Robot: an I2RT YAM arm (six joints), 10 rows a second.
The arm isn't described. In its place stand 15 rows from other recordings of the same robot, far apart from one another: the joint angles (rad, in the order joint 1, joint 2, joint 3, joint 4, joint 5, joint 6), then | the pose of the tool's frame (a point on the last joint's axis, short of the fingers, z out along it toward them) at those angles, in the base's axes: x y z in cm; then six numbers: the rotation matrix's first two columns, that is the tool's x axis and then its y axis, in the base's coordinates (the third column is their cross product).
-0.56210 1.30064 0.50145 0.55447 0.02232 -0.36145 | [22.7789 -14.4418 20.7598 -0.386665 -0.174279 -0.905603 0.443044 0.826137 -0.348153]
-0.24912 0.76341 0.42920 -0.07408 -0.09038 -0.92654 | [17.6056 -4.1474 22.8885 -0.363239 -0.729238 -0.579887 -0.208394 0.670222 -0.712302]
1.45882 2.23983 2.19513 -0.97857 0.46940 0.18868 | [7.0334 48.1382 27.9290 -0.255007 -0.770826 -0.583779 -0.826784 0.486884 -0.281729]
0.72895 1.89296 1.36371 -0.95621 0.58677 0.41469 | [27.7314 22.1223 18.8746 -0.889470 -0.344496 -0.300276 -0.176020 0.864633 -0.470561]
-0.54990 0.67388 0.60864 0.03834 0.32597 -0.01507 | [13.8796 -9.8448 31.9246 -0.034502 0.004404 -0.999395 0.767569 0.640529 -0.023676]
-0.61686 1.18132 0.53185 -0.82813 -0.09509 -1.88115 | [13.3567 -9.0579 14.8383 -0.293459 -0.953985 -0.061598 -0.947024 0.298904 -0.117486]
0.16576 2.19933 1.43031 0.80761 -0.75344 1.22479 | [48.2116 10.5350 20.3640 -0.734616 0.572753 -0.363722 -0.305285 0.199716 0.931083]
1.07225 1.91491 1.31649 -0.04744 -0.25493 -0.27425 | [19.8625 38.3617 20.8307 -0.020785 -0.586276 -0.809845 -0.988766 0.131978 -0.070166]
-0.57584 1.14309 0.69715 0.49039 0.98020 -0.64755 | [19.4542 -16.1559 30.6352 -0.573029 -0.028469 -0.819041 0.819411 -0.002471 -0.573202]
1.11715 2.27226 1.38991 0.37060 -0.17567 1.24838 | [20.8026 44.0866 11.0691 -0.970758 0.139886 -0.195092 -0.098034 0.510818 0.854081]
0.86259 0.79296 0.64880 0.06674 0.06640 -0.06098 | [12.8643 14.6580 31.7294 -0.006653 -0.101251 -0.994839 -0.716563 0.694404 -0.065882]
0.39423 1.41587 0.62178 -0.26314 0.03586 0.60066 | [22.9115 9.3932 14.6215 -0.871179 0.249332 -0.422942 0.151269 0.955856 0.251907]
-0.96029 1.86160 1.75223 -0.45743 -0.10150 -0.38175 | [25.4102 -35.6881 34.0567 -0.571077 0.169705 -0.803163 0.596310 0.758172 -0.263799]
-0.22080 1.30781 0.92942 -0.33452 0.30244 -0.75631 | [27.3698 -7.2301 26.3046 -0.758518 -0.501139 -0.416546 -0.125953 0.739908 -0.660812]
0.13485 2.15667 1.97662 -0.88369 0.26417 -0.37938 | [46.7358 5.4028 25.3900 -0.803116 -0.469734 -0.366544 -0.324647 0.860840 -0.391866]
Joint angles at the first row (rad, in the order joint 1, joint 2, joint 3, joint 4, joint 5, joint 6):
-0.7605, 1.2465, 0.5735, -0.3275, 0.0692, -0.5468
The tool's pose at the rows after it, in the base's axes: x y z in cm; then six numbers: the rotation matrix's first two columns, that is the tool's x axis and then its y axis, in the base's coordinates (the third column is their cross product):
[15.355 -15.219 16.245 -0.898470 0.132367 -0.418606 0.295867 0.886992 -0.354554]
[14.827 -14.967 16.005 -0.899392 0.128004 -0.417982 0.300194 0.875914 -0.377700]
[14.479 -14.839 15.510 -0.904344 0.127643 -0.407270 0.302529 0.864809 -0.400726]
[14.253 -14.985 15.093 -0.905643 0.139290 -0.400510 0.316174 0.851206 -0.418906]
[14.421 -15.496 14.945 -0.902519 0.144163 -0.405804 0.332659 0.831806 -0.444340]
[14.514 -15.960 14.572 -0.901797 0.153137 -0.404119 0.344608 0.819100 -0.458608]
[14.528 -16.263 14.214 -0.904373 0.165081 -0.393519 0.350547 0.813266 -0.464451]
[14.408 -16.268 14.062 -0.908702 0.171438 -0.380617 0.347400 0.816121 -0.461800]
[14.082 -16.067 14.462 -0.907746 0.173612 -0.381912 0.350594 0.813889 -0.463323]
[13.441 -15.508 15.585 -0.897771 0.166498 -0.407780 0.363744 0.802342 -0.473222]
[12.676 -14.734 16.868 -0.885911 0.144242 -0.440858 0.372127 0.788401 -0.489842]
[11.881 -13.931 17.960 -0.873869 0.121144 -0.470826 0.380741 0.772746 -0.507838]
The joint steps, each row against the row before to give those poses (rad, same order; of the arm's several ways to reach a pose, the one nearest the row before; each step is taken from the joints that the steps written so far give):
-0.0049, -0.0309, -0.0347, 0.0073, 0.0252, -0.0111
-0.0058, -0.0263, -0.0301, 0.0190, 0.0179, -0.0107
-0.0030, -0.0061, -0.0271, 0.0264, 0.0248, -0.0091
-0.0088, 0.0072, -0.0164, 0.0290, 0.0229, -0.0012
-0.0076, 0.0233, -0.0004, 0.0465, 0.0237, -0.0026
-0.0095, 0.0297, -0.0023, 0.0404, 0.0156, -0.0023
-0.0073, 0.0248, 0.0004, 0.0176, 0.0122, -0.0004
-0.0038, 0.0046, 0.0000, -0.0099, 0.0023, -0.0023
-0.0046, -0.0313, -0.0015, -0.0271, 0.0000, -0.0015
-0.0046, -0.0847, -0.0069, -0.0443, -0.0030, -0.0008
-0.0026, -0.1049, -0.0095, -0.0465, -0.0058, -0.0095
-0.0027, -0.1014, -0.0099, -0.0431, -0.0034, -0.0103

